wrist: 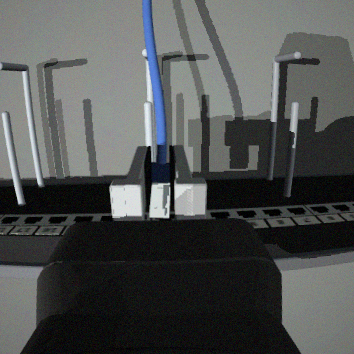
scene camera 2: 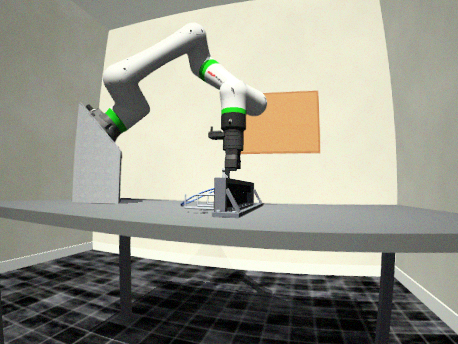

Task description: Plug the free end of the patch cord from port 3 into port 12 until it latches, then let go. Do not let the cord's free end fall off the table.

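Where they show: gripper, between the fingertips: (wrist: 160, 163); arm's base, origin of its link: (scene camera 2: 102, 131).
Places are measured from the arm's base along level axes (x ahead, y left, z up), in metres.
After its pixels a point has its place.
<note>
The blue patch cord (scene camera 2: 200, 193) @(x 0.495, y 0.033, z -0.264 m) (wrist: 158, 95) @(x 0.548, y 0.047, z -0.242 m) runs down between the fingers in the wrist view. Its free end is a pale clear plug (wrist: 160, 201) @(x 0.607, y 0.053, z -0.228 m) with a dark blue boot. My gripper (scene camera 2: 227, 174) (wrist: 160, 163) @(x 0.587, y 0.051, z -0.237 m) is shut on this plug, pointing down at the top of the patch panel (scene camera 2: 220, 194) @(x 0.668, y -0.194, z -0.261 m) (wrist: 280, 212) @(x 0.614, y 0.132, z -0.238 m). The panel's port row runs left and right behind the fingers. The fingers and gripper body hide the middle ports, and the labels are too blurred to read surely. Whether the plug's tip is inside a port is hidden. Port 3 cannot be made out.
White wire cable guides stand beside the panel, with a left guide (wrist: 31, 125) @(x 0.580, y -0.056, z -0.300 m), a middle one (wrist: 148, 125) @(x 0.569, y 0.042, z -0.261 m) close behind the cord, and a right one (wrist: 274, 100) @(x 0.545, y 0.139, z -0.299 m). Slanted braces (scene camera 2: 233, 200) @(x 0.701, y -0.187, z -0.276 m) support the panel on the grey table (scene camera 2: 325, 220) @(x 0.930, y -0.186, z -0.317 m).
</note>
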